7 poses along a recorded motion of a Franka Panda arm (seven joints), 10 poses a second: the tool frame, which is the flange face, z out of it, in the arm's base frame.
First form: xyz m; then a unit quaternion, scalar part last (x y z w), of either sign.
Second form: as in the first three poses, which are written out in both.
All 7 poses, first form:
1: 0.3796, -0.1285, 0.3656, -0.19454, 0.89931, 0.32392, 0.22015
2: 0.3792, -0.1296, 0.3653, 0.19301, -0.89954, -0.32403, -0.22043
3: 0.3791, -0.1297, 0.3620, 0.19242, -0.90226, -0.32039, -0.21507
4: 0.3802, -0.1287, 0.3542, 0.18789, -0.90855, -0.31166, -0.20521
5: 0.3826, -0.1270, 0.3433, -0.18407, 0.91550, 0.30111, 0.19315
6: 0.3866, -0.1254, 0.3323, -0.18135, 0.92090, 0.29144, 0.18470
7: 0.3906, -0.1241, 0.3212, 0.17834, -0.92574, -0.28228, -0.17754
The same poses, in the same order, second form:
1: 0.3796, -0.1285, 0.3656, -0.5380, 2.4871, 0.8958
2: 0.3792, -0.1296, 0.3653, -0.5337, 2.4873, 0.8960
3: 0.3791, -0.1297, 0.3620, -0.5336, 2.5019, 0.8884
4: 0.3802, -0.1287, 0.3542, -0.5238, 2.5326, 0.8688
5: 0.3826, -0.1270, 0.3433, -0.5164, 2.5686, 0.8448
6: 0.3866, -0.1254, 0.3323, -0.5111, 2.5956, 0.8214
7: 0.3906, -0.1241, 0.3212, -0.5046, 2.6194, 0.7987
